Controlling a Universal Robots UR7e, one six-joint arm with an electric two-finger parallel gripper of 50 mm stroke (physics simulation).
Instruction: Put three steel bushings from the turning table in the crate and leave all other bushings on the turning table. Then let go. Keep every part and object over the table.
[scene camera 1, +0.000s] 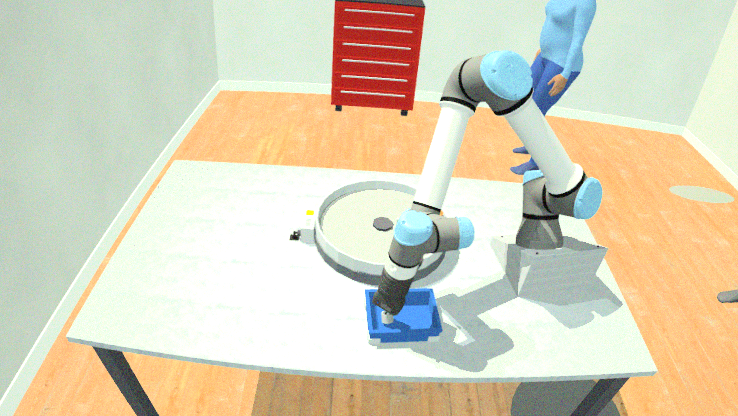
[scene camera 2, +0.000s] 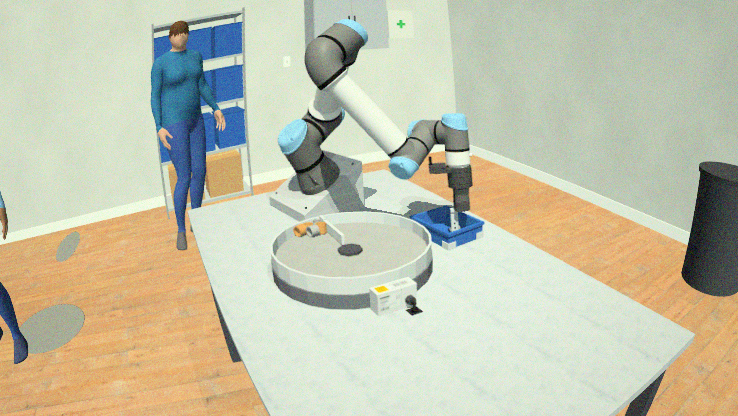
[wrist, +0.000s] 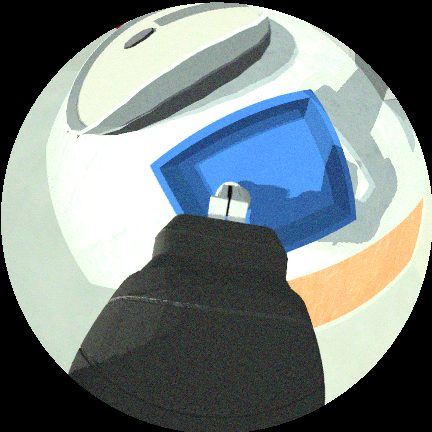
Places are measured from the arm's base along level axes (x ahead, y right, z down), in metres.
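Pixels of known places: gripper, fingertip midpoint: (scene camera 1: 386, 314) (scene camera 2: 454, 230) (wrist: 228, 195); arm's base at its link origin: (scene camera 1: 539, 243) (scene camera 2: 320, 179).
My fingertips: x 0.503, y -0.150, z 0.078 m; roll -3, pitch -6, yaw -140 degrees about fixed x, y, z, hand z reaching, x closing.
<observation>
For each thing: its top centre in the pictures, then the offset to it from my fingertips. "spot": a spot on its surface instead.
- blue crate at its top centre: (wrist: 266, 186) (scene camera 1: 402, 309) (scene camera 2: 447, 218) dx -0.040, dy -0.006, dz -0.023 m
- grey steel bushing at its top centre: (scene camera 2: 312, 225) dx -0.200, dy +0.361, dz -0.057 m
- light divider bar at a spot on its surface: (scene camera 2: 332, 230) spot: dx -0.151, dy +0.326, dz -0.047 m
- white box at a spot on its surface: (scene camera 2: 392, 295) spot: dx +0.202, dy +0.396, dz -0.018 m
- small black device at a spot on its surface: (scene camera 2: 412, 305) (scene camera 1: 301, 239) spot: dx +0.211, dy +0.345, dz +0.026 m
My gripper (scene camera 1: 387, 312) (scene camera 2: 454, 222) (wrist: 228, 195) points down inside the left part of the blue crate (scene camera 1: 403, 335) (scene camera 2: 466, 235) (wrist: 170, 190), as seen in scene camera 1. It is shut on a steel bushing (scene camera 1: 387, 319) (wrist: 239, 190), partly hidden by the fingers. Whether the bushing touches the crate floor is unclear. No other bushing shows in the visible part of the crate. The round turning table (scene camera 1: 343, 222) (scene camera 2: 330, 285) (wrist: 107, 75) carries orange bushings (scene camera 2: 299, 230) and a grey steel bushing (scene camera 2: 313, 230), close together near the far rim in scene camera 2.
A light divider bar (scene camera 2: 332, 230) stands beside those bushings. A white box (scene camera 2: 392, 295) with a yellow label and a small black device (scene camera 1: 294, 235) (scene camera 2: 412, 305) stand at the turning table's outer side. The raised rim stands between crate and bushings. The robot's base block (scene camera 1: 558, 271) is right of the crate.
</observation>
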